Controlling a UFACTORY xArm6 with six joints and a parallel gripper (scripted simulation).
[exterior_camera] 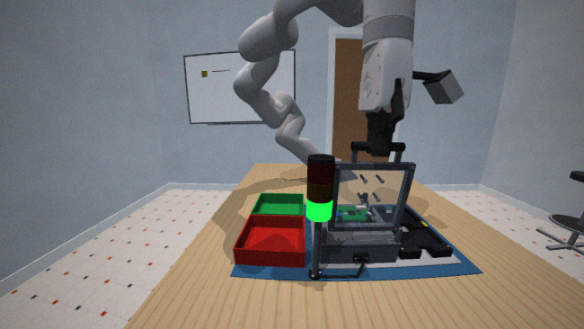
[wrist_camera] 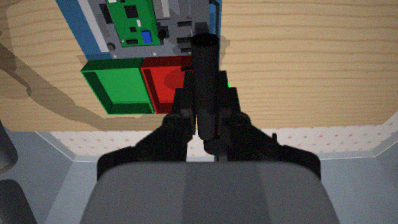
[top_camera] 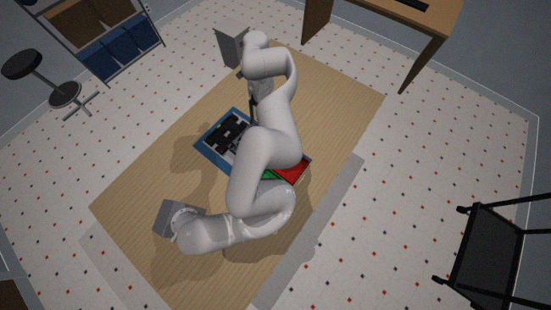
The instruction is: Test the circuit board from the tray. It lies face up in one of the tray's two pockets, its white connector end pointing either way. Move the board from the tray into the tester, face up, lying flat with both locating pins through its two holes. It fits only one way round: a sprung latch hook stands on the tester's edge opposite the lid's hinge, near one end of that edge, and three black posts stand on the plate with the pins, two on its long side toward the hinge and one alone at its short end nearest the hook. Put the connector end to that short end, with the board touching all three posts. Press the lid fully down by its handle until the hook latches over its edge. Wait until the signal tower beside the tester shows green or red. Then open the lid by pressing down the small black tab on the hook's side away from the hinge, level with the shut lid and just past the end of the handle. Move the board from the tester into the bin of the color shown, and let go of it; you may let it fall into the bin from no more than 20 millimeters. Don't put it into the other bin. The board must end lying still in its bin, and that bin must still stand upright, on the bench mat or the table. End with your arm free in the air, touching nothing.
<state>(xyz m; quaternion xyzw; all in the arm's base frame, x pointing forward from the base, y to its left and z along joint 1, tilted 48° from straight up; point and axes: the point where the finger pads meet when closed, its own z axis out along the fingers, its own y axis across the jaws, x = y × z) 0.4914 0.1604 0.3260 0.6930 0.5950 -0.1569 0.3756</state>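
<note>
Now: hand 110 mm past the green circuit board, 30 mm to the right of it and 200 mm above it. The rest, counted from my hand: clear lid 10 mm behind, 90 mm below; black latch hook 160 mm behind, 100 mm to the left, 190 mm below; plate 110 mm behind, 30 mm to the left, 210 mm below.
</note>
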